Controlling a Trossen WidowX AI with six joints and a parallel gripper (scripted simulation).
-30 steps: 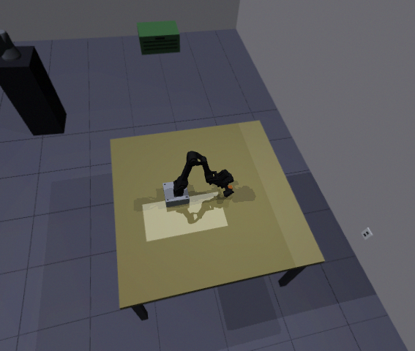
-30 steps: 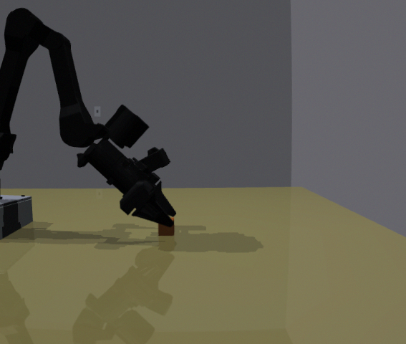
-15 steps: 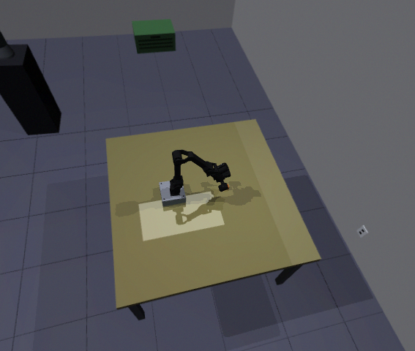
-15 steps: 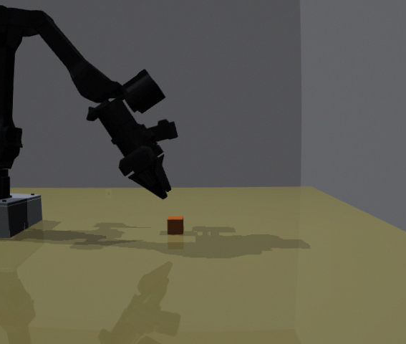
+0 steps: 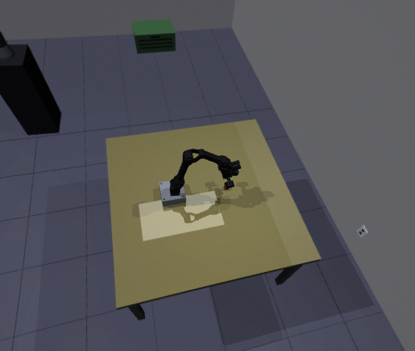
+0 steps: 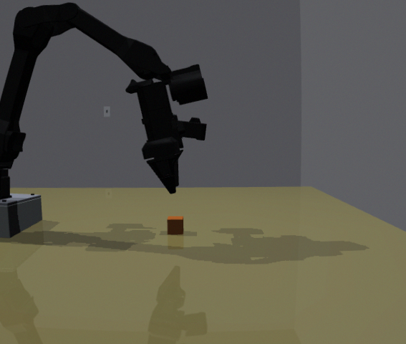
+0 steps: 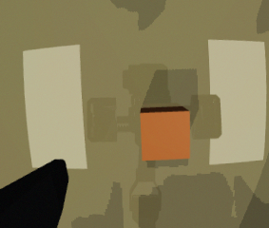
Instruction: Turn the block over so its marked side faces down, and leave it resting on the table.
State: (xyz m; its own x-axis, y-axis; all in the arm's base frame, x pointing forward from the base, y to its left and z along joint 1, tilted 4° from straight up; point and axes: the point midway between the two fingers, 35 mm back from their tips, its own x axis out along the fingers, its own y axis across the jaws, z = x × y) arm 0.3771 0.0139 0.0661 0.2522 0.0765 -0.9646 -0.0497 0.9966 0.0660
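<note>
The block lies 7 cm below my gripper tip and 1 cm behind it.
</note>
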